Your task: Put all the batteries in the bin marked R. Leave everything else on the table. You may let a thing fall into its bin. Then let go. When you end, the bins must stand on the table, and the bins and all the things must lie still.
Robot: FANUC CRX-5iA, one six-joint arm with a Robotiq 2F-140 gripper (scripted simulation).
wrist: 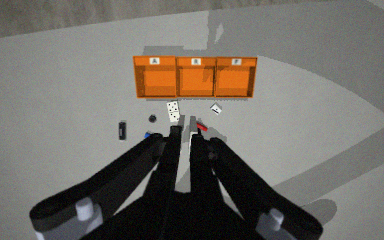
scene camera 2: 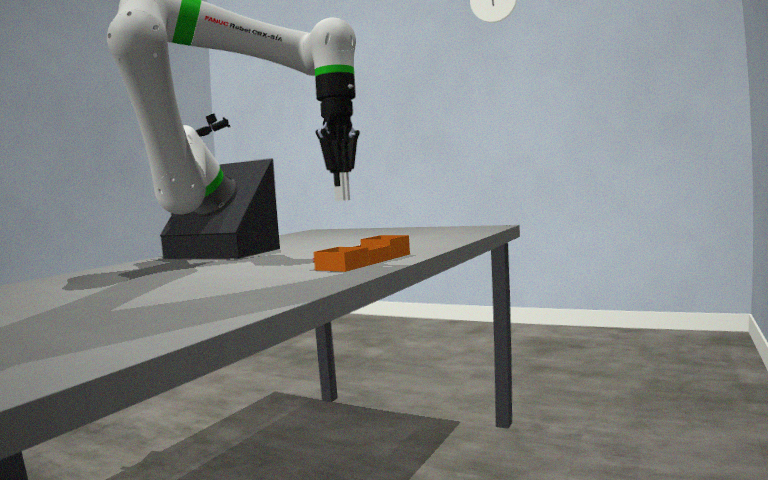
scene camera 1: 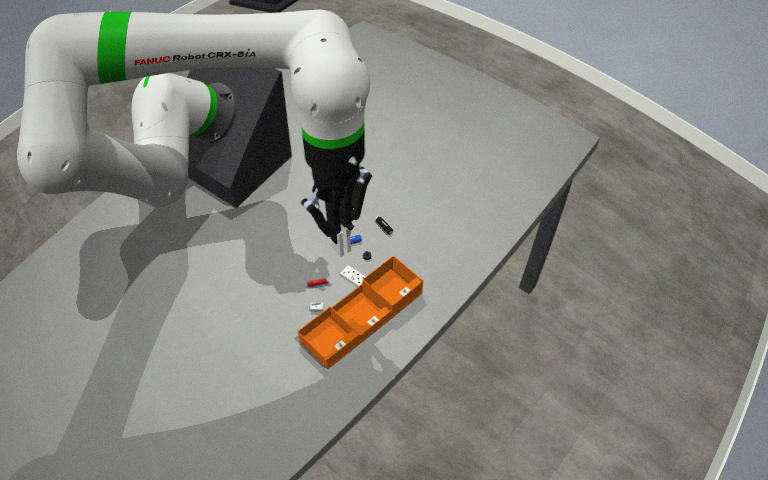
Labels:
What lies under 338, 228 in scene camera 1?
My gripper.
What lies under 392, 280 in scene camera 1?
An orange bin.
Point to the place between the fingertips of my gripper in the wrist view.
187, 123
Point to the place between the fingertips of my gripper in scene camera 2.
342, 200

